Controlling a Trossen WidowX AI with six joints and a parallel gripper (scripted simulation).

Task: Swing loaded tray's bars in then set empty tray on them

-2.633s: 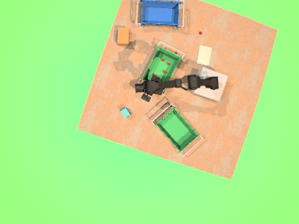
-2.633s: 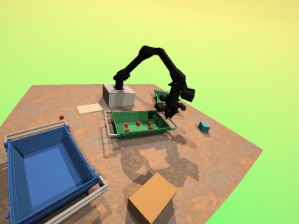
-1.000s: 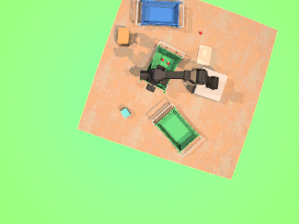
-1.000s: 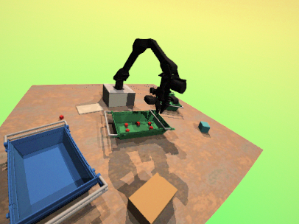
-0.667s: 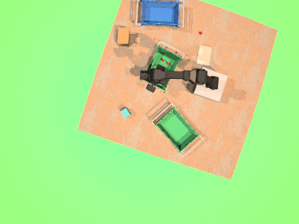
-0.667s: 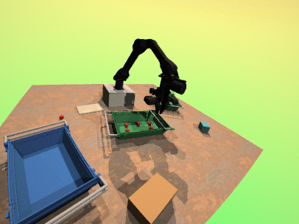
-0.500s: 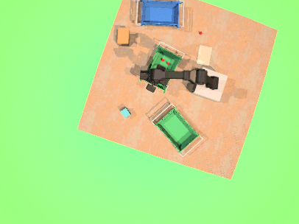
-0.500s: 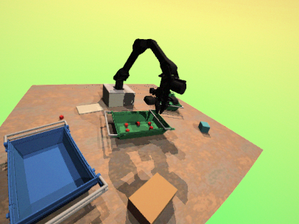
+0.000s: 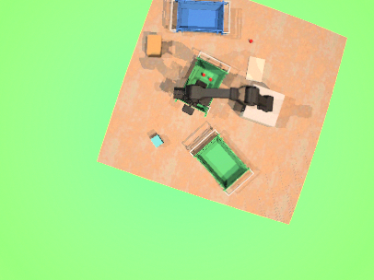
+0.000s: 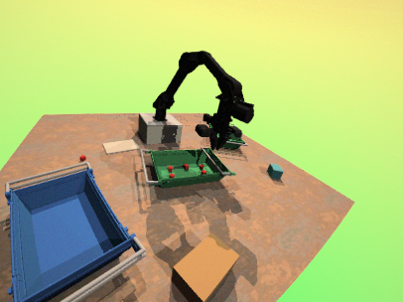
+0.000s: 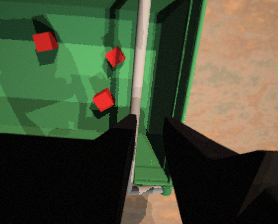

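Now: gripper tip 340 mm to the right of the green tray, 220 mm past it and 60 mm above it. The rest, counted from my gripper tip: beige flat plate: 350 mm behind, 270 mm to the right, 100 mm below; then teal cube: 270 mm to the left, 180 mm ahead, 80 mm below; then orange box: 300 mm to the right, 290 mm ahead, 80 mm below.
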